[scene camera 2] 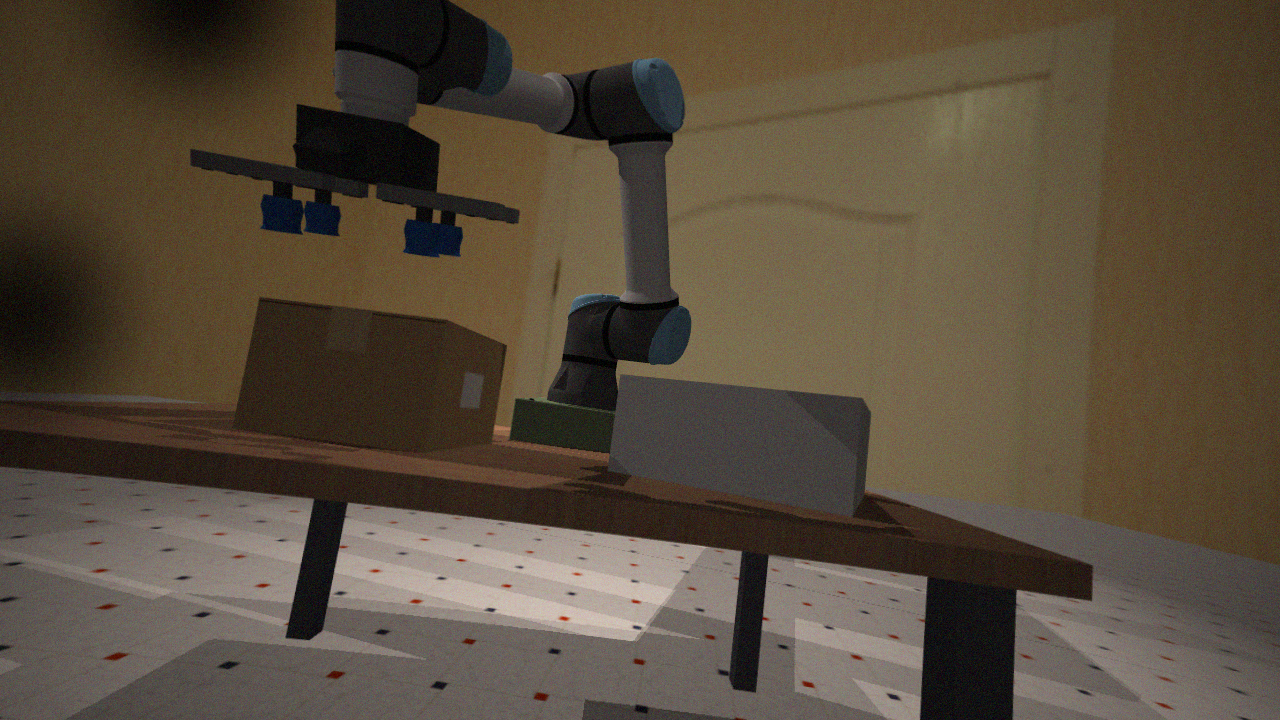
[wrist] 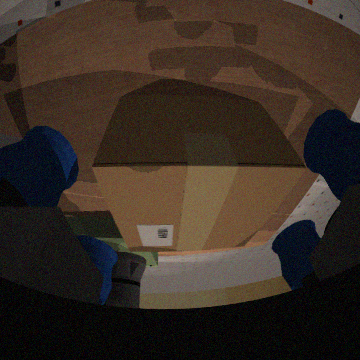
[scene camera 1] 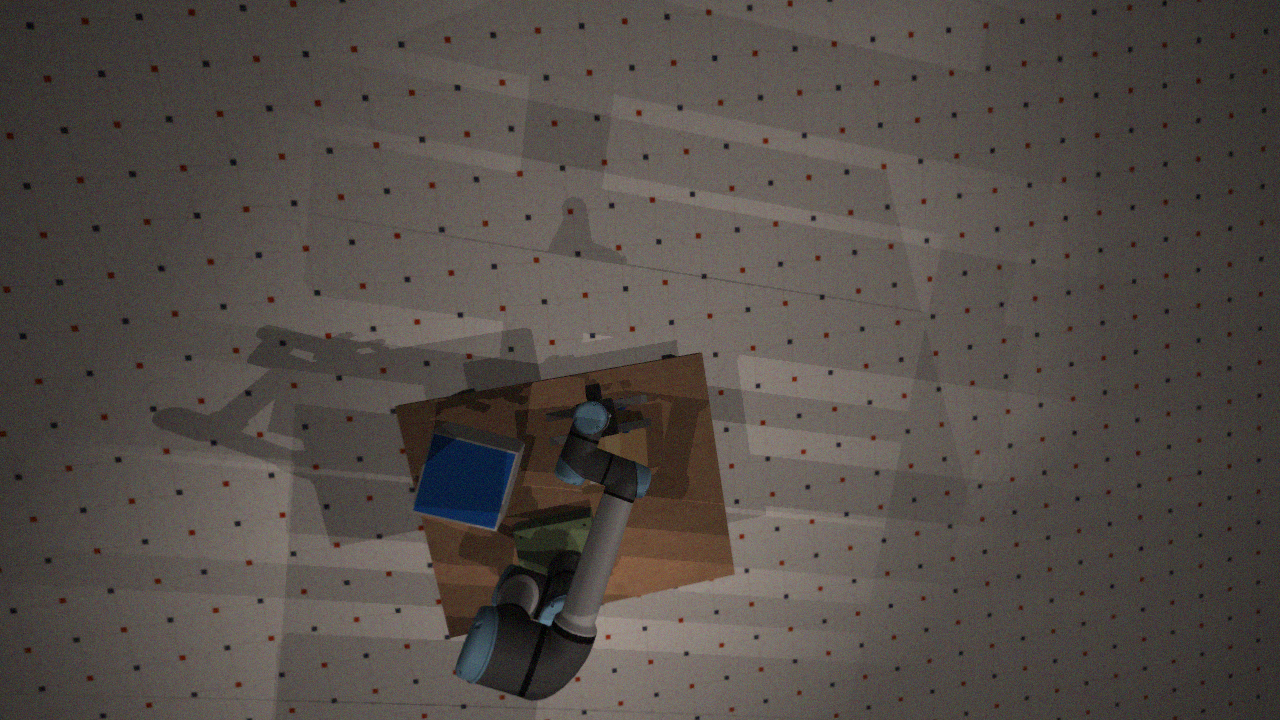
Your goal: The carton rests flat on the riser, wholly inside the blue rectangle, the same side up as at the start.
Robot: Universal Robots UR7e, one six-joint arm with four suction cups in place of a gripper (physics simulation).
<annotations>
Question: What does the brown cardboard carton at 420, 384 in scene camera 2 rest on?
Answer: The table.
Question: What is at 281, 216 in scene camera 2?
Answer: My suction head.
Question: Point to my suction head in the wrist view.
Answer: At 45, 163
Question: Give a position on a grey riser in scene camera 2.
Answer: At 809, 450
</annotations>
